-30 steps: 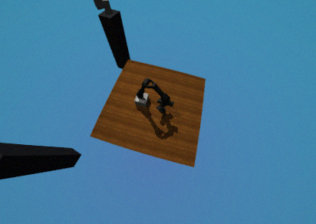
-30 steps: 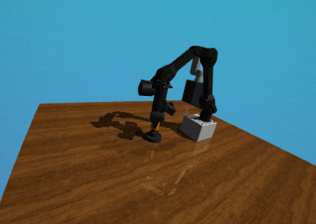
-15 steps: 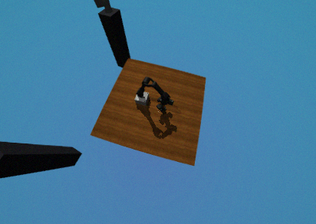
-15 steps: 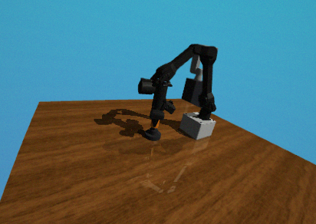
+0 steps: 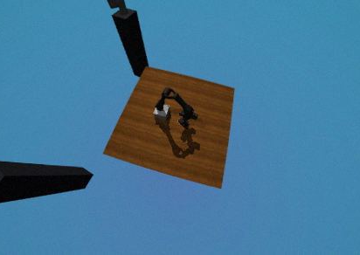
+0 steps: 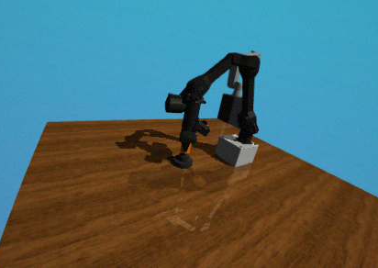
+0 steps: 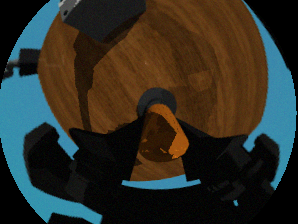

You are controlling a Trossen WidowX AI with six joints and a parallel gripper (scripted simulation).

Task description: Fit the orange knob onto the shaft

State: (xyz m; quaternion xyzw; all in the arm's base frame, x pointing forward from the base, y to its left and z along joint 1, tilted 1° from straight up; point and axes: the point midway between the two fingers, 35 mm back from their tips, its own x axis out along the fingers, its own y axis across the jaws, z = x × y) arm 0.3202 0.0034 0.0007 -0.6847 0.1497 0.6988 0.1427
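The orange knob is 20 mm above my gripper tip. Round my gripper tip: round dark pedestal (40 mm below).
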